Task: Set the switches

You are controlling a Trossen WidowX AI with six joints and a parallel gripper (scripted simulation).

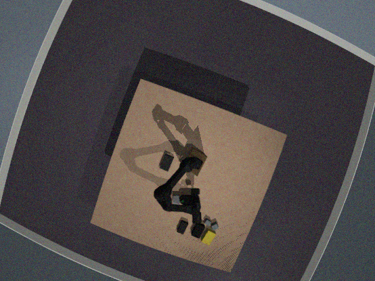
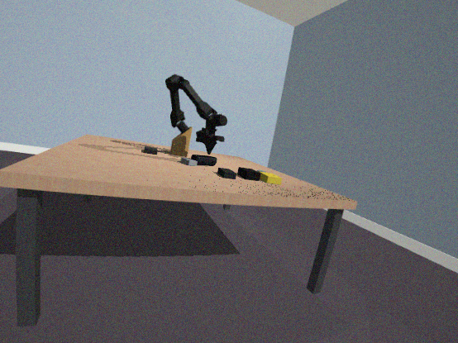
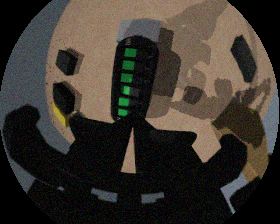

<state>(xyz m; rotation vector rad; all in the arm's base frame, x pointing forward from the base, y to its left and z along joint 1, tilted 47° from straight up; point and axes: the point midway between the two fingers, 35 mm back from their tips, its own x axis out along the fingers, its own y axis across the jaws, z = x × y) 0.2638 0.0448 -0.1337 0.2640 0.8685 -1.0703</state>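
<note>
The light grey block lies 110 mm to the right of my gripper tip, 90 mm ahead of it and 40 mm below it. From my gripper tip the other things lie so: dark module: 320 mm to the right, 130 mm behind, 40 mm below; yellow block: 270 mm to the left, 250 mm ahead, 40 mm below.
</note>
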